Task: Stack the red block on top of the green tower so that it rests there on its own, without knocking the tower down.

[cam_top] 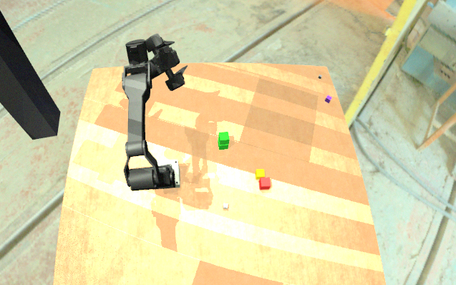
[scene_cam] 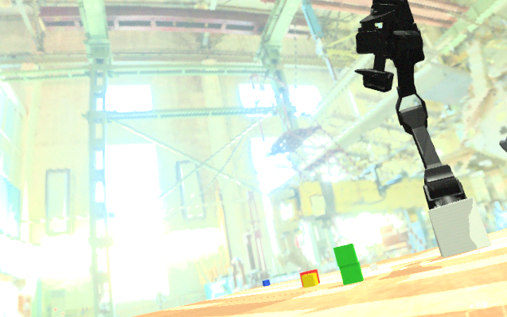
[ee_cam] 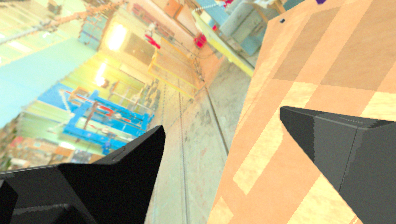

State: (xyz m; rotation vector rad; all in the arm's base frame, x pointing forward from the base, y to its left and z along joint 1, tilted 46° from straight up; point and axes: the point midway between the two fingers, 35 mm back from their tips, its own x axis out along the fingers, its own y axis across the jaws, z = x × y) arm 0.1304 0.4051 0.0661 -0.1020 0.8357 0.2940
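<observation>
The red block is 390 mm below my gripper tip, 350 mm to the right of it and 270 mm ahead of it. Round my gripper tip: yellow block (390 mm below, 300 mm to the right, 260 mm ahead); purple block (720 mm ahead, 400 mm below, 30 mm to the left); small white block (410 mm to the right, 400 mm below, 100 mm ahead).
</observation>
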